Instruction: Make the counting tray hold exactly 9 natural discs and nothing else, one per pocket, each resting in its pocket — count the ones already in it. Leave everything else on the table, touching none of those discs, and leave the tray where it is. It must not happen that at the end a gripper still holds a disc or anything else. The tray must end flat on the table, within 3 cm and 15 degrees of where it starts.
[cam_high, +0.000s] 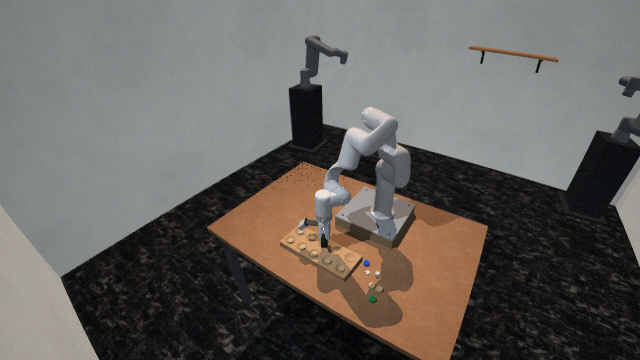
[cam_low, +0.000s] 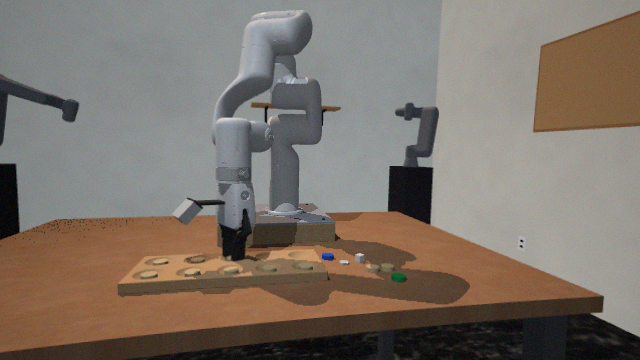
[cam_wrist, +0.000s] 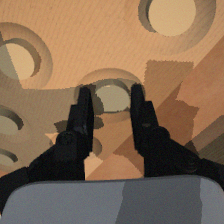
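Right now my hand is 40 mm short of the wooden counting tray, 30 mm above it and 10 mm to the left of it. The rest, counted from my hand: blue disc: 220 mm to the left, 30 mm below, 10 mm ahead; then small white disc: 250 mm to the left, 50 mm ahead, 40 mm below; then cube: 290 mm to the left, 40 mm ahead, 30 mm below.
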